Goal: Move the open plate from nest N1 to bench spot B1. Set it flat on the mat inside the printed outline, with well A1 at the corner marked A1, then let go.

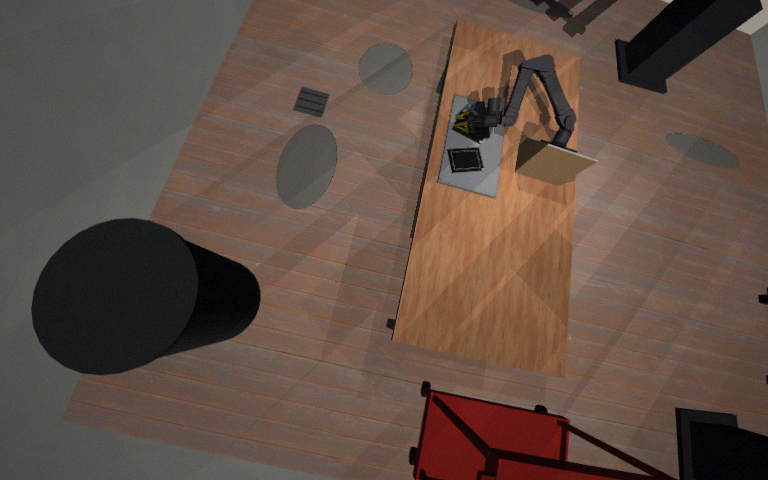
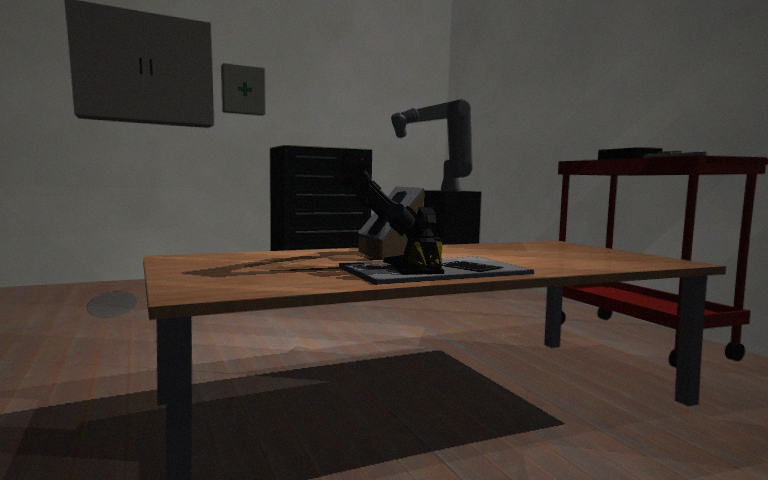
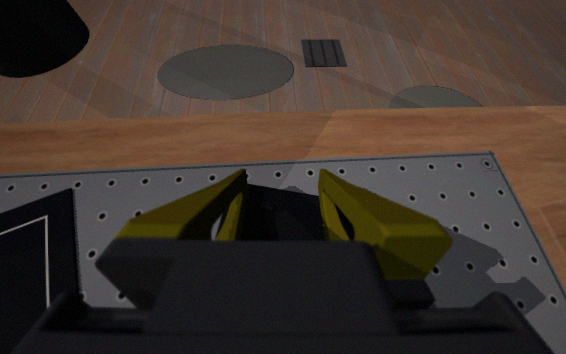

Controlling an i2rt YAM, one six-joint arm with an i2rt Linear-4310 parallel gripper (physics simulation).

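Pixels of known places: gripper, fingertip midpoint: (image 1: 454,121) (image 2: 433,267) (image 3: 282,177); arm's base, link origin: (image 1: 557,147).
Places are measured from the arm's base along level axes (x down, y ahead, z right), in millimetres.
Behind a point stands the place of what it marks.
Note:
The black open plate (image 3: 281,211) (image 1: 480,133) sits in its nest at the far end of the grey perforated mat (image 1: 477,183) {x 142, y 319, z -195 mm} (image 2: 511,272) {x 146, y 511, z -143 mm} (image 3: 387,182) {x 142, y 464, z 192 mm}. My gripper (image 1: 464,123) {x 121, y 470, z 110 mm} (image 2: 425,252) (image 3: 282,177) {x 121, y 470, z 110 mm} is low over the plate. Its yellow fingers stand half open, one on each side of the plate, and I cannot see them pressing on it. The printed outline of spot B1 (image 1: 450,161) {x 142, y 466, z -107 mm} (image 2: 473,265) {x 141, y 389, z -97 mm} is a dark square on the near half of the mat, with nothing on it. The A1 marks are too small to read.
The mat lies on a wooden table (image 1: 487,276) {x 155, y 232, z -640 mm} (image 2: 263,281) {x 155, y 323, z 558 mm}. A tilted tan block (image 1: 554,164) {x 9, y 8, z -90 mm} (image 2: 382,238) {x 79, y 103, z 78 mm} stands beside the arm's base. A red cart (image 1: 496,438) (image 2: 589,167), a black drawer cabinet (image 2: 320,195) and a second arm (image 2: 458,138) stand off the table.

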